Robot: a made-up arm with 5 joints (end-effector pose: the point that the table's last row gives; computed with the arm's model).
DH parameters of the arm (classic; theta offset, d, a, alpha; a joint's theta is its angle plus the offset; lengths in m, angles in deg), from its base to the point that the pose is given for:
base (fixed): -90 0.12 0 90
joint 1: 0 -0.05 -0.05 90
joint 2: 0 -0.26 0.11 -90
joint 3: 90 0.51 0.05 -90
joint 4: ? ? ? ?
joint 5: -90 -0.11 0.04 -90
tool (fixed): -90 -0.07 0 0
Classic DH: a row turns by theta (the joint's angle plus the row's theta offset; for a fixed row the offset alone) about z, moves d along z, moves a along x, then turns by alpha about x.
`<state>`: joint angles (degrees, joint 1 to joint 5).
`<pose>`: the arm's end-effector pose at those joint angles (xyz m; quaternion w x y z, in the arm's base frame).
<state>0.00 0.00 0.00 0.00 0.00</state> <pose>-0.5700 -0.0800 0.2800 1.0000 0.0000 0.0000 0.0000</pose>
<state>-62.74 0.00 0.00 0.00 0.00</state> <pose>-0.5700 -0.1789 0.1222 0.8538 0.5206 0.0000 0.0000</pose>
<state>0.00 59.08 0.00 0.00 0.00</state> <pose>-0.3801 0.5151 0.2800 0.8700 0.0000 0.0000 -0.4930</pose>
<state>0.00 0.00 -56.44 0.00 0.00</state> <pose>-0.5700 0.0123 0.3081 0.8811 0.4729 0.0000 0.0000</pose>
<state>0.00 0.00 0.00 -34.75 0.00</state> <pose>-0.4649 -0.0800 0.2441 0.9544 0.0000 -0.2986 0.0000</pose>
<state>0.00 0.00 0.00 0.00 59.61</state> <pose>-0.5700 -0.0394 0.3491 0.8677 0.4970 0.0000 0.0000</pose>
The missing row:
joint 4: 0 -0.06 -0.08 -90
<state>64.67 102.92 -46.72 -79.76 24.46</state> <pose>0.0942 0.3830 -0.2019 0.1324 -0.3368 -0.9287 -0.0811</pose>
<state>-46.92 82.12 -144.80 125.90 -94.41</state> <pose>-0.1430 0.3762 0.5441 0.8082 0.1948 -0.5458 0.1050</pose>
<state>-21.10 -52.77 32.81 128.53 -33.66</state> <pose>-0.2634 -0.5733 0.4281 0.4293 -0.5441 0.6587 0.2929</pose>
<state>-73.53 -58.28 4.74 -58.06 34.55</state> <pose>-0.1073 -0.2639 -0.2254 0.2768 0.7298 -0.5636 0.2704</pose>
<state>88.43 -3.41 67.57 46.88 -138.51</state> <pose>-0.5690 0.4198 0.1943 0.7830 0.4982 -0.3696 0.0463</pose>
